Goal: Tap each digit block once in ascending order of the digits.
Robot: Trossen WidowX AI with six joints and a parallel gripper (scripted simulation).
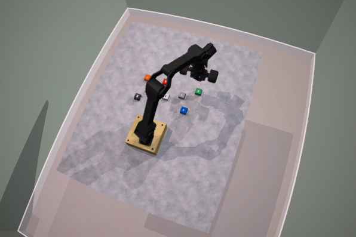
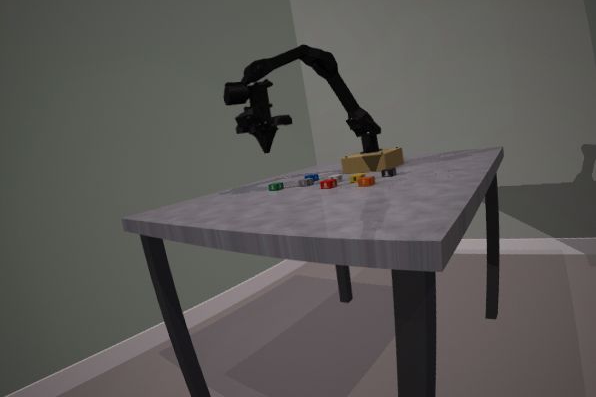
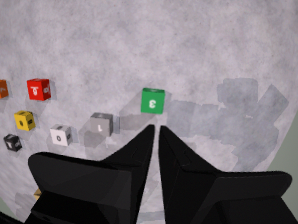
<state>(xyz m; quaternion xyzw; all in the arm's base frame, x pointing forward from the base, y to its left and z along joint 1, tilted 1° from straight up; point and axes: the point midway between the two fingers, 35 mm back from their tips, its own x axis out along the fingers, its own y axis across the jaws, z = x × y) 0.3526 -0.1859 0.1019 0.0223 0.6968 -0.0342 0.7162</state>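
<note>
My gripper tip is now 14 cm past the blue block, 5 cm to the right of it and 10 cm above it. The rest, counted from my gripper tip: green block 1 cm behind, 10 cm below; then white block 8 cm behind, 17 cm to the left, 10 cm below; then grey block 6 cm behind, 9 cm to the left, 10 cm below.
</note>
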